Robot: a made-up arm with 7 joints.
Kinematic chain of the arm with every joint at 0, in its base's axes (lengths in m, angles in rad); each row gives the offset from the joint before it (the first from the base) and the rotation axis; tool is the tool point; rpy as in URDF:
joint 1: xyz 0 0 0.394 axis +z
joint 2: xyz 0 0 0 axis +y
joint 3: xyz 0 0 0.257 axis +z
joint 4: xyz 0.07 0 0 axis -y
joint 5: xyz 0.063 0 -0.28 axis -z
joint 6: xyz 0 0 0 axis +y
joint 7: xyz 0.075 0 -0.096 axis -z
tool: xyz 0 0 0 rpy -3.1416 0 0
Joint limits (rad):
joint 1: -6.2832..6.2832
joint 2: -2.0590..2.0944
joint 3: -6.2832..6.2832
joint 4: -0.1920..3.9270
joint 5: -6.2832..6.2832
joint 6: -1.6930..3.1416
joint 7: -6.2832..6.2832
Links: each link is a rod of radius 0.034 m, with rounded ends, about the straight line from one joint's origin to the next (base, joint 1, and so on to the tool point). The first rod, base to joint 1, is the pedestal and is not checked.
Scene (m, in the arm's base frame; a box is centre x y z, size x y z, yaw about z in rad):
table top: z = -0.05
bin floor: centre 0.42 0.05 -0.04 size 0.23 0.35 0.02 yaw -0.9
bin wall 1: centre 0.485 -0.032 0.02 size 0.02 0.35 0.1 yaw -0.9
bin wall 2: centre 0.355 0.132 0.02 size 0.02 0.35 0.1 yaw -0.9
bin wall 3: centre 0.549 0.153 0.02 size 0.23 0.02 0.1 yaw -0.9
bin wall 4: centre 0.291 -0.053 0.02 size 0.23 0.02 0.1 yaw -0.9
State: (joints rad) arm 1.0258 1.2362 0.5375 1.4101 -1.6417 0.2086 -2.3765
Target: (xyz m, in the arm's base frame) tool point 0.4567 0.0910 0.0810
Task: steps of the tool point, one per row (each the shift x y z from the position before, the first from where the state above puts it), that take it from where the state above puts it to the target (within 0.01 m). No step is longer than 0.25 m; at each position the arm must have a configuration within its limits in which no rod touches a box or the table.
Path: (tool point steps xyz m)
1: 0.2130 -0.0409 -0.0125
2: 0.1858 -0.1271 0.0204
3: 0.1131 -0.1966 0.0499
4: 0.0038 0.0006 -0.0508
5: -0.0038 -0.0006 -0.0525

